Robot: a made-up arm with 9 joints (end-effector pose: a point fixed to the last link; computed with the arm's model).
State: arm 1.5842 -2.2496 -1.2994 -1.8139 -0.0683 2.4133 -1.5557 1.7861 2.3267
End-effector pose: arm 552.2 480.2 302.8 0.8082 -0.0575 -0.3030 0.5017
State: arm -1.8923 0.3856 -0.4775 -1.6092 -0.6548 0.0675 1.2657 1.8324 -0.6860
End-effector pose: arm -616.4 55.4 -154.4 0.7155 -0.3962 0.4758 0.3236
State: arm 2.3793 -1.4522 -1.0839 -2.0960 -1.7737 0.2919 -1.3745 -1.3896 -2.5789
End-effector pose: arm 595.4 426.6 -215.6 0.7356 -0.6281 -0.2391 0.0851
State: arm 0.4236 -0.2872 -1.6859 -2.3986 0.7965 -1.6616 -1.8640 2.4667 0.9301
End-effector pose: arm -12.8 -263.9 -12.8 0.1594 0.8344 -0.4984 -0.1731
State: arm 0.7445 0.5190 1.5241 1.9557 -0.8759 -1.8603 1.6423 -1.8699 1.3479
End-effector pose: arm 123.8 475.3 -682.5 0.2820 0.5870 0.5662 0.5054
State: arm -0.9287 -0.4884 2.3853 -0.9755 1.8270 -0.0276 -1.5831 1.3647 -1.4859
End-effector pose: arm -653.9 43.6 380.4 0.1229 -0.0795 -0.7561 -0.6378
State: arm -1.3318 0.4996 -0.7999 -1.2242 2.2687 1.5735 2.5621 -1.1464 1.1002
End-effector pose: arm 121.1 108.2 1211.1 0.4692 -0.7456 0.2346 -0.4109
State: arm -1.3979 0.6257 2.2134 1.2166 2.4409 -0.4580 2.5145 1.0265 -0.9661
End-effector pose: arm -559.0 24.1 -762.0 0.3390 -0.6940 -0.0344 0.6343
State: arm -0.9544 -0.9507 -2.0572 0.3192 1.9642 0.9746 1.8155 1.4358 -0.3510
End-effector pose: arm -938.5 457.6 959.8 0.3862 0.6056 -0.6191 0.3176
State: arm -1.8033 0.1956 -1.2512 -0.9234 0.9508 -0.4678 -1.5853 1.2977 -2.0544
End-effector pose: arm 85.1 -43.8 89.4 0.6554 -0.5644 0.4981 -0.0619
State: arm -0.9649 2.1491 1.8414 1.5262 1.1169 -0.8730 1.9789 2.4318 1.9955
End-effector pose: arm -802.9 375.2 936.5 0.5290 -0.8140 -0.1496 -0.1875
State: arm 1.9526 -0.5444 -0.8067 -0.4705 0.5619 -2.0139 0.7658 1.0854 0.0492
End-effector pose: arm 601.2 1079.7 67.6 0.7851 0.3783 -0.3206 0.3712
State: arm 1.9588 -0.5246 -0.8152 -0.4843 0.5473 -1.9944 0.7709 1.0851 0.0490
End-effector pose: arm 643.7 1064.6 56.0 0.7939 0.3592 -0.3334 0.3599
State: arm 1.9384 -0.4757 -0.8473 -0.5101 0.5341 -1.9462 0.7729 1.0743 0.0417
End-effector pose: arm 729.5 1025.1 20.0 0.8139 0.3247 -0.3514 0.3295
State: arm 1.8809 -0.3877 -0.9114 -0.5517 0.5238 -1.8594 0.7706 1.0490 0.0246
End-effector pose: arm 857.4 940.8 -47.6 0.8438 0.2656 -0.3752 0.2769
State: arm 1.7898 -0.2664 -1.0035 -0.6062 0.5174 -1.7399 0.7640 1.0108 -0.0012
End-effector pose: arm 988.8 805.2 -133.4 0.8718 0.1797 -0.4024 0.2139
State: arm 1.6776 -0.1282 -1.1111 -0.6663 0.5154 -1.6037 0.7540 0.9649 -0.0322
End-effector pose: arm 1080.5 643.0 -208.3 0.8854 0.0770 -0.4302 0.1584
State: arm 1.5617 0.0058 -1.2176 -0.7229 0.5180 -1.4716 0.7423 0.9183 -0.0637
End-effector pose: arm 1118.4 499.8 -251.6 0.8813 -0.0223 -0.4557 0.1228
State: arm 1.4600 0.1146 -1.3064 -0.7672 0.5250 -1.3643 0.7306 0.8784 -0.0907
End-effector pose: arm 1118.4 406.4 -268.4 0.8677 -0.0981 -0.4754 0.1073
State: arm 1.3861 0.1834 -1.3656 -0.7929 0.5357 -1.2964 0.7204 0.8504 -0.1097
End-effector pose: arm 1103.9 362.5 -278.5 0.8566 -0.1407 -0.4853 0.1041
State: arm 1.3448 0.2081 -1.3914 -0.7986 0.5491 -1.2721 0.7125 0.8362 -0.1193
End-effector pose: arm 1089.9 352.8 -296.1 0.8557 -0.1518 -0.4833 0.1055
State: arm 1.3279 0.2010 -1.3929 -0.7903 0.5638 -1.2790 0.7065 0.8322 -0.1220
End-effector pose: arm 1079.5 362.0 -321.4 0.8632 -0.1417 -0.4724 0.1077
